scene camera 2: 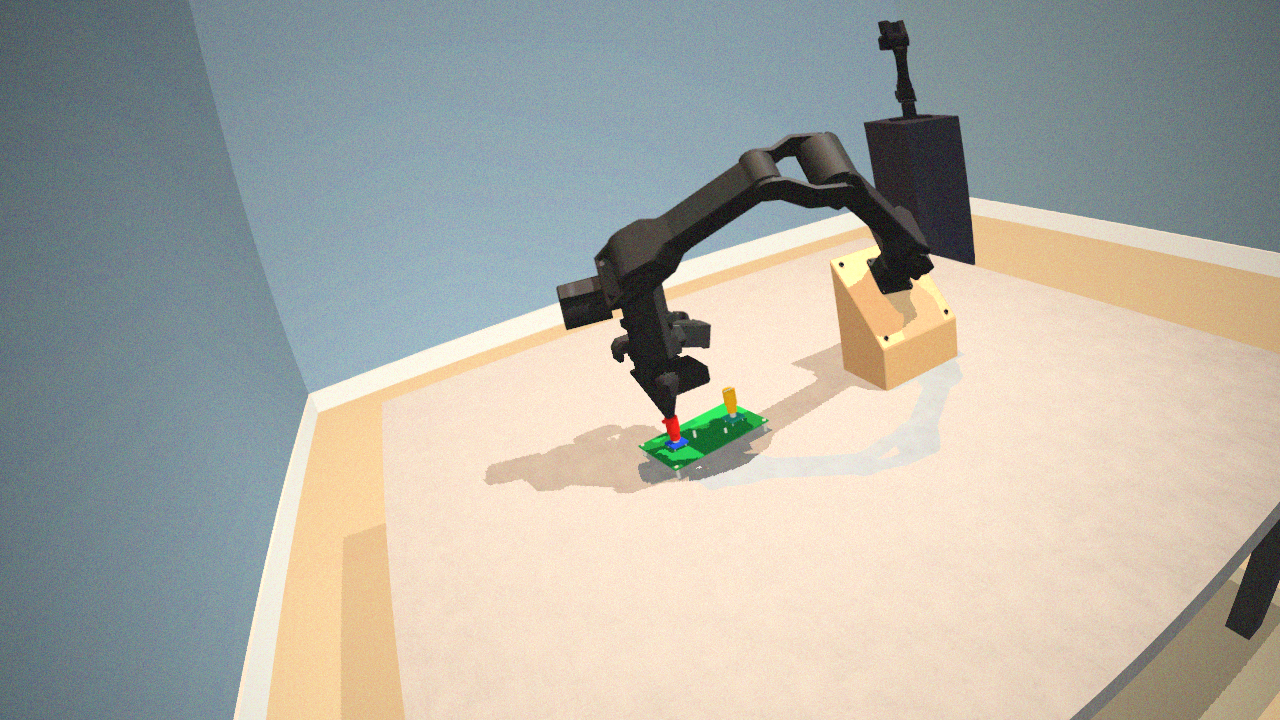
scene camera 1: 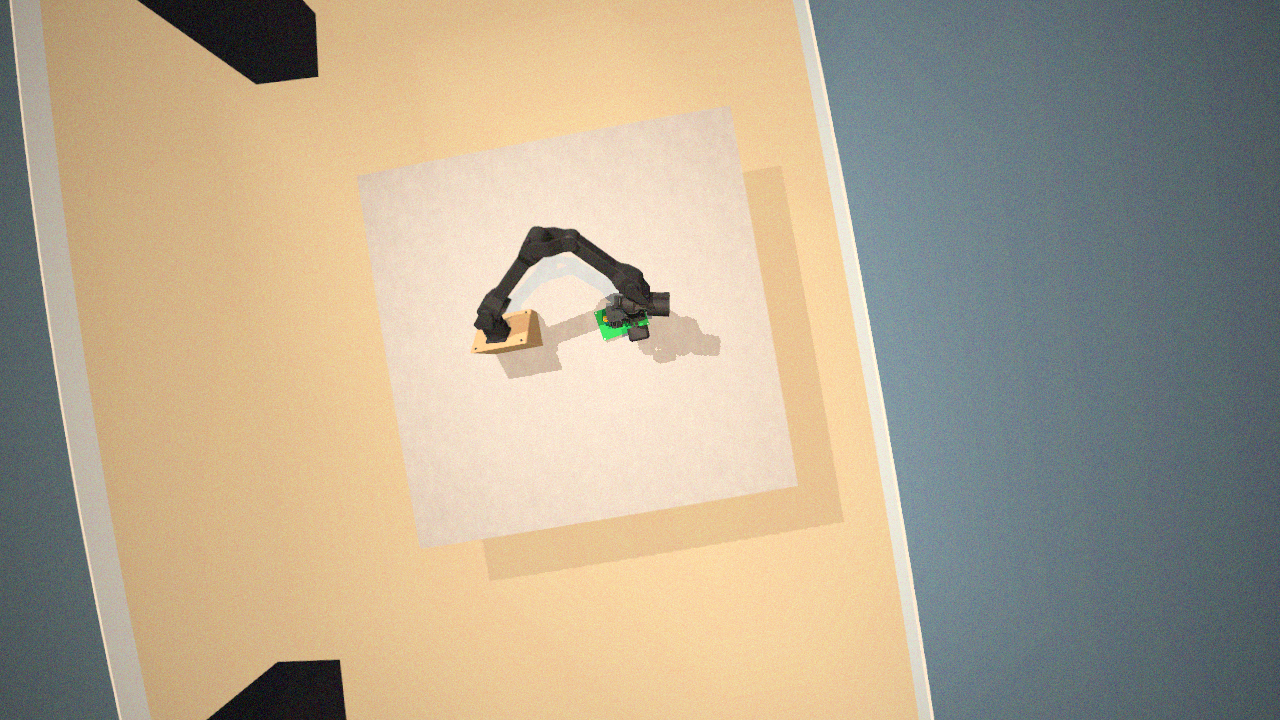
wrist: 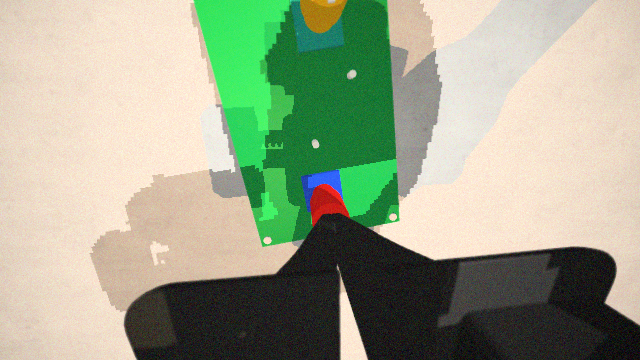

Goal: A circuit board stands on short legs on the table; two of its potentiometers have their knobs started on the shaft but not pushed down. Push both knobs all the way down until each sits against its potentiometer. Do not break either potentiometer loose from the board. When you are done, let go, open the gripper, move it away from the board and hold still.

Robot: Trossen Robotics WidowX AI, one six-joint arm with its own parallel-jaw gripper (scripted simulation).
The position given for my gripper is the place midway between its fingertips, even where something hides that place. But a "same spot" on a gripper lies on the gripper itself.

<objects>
my gripper: scene camera 2; scene camera 1; wrist 330, 222
same spot on my gripper: [scene camera 1: 616, 317] = [scene camera 2: 681, 320]
</objects>
